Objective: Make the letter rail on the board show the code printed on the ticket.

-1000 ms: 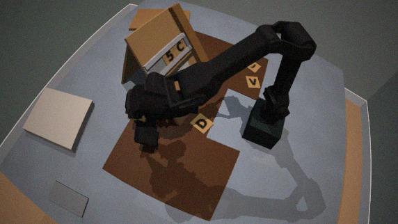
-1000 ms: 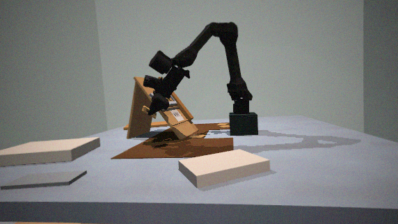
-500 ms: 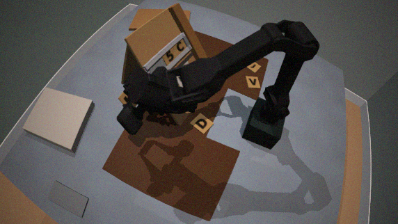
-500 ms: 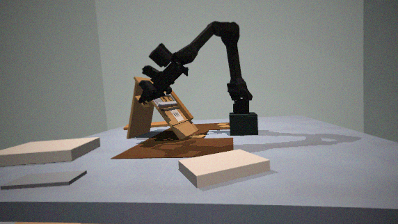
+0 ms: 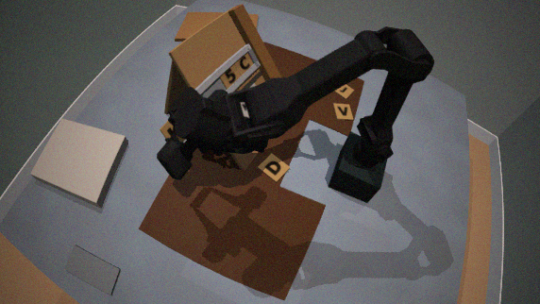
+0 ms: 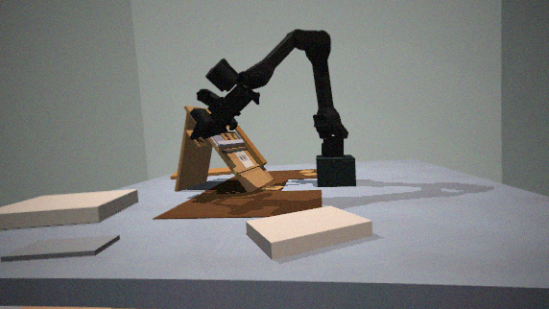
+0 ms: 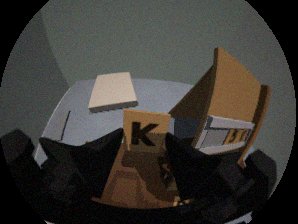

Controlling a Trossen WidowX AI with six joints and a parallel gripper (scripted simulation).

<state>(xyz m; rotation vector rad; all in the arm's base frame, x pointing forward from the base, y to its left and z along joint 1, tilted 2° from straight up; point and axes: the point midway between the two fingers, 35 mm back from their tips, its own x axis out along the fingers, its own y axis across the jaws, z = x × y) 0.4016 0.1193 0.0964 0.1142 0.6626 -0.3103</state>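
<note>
Now: the white ticket 19 cm to the right of my gripper tip, 12 cm behind it and 8 cm below it. From my gripper tip the other things lie so: thin grey plate (34 cm to the left, 18 cm below, 16 cm ahead); brown mat (22 cm behind, 18 cm below, 15 cm to the right); beige block (34 cm ahead, 16 cm below, 7 cm to the left).
</note>
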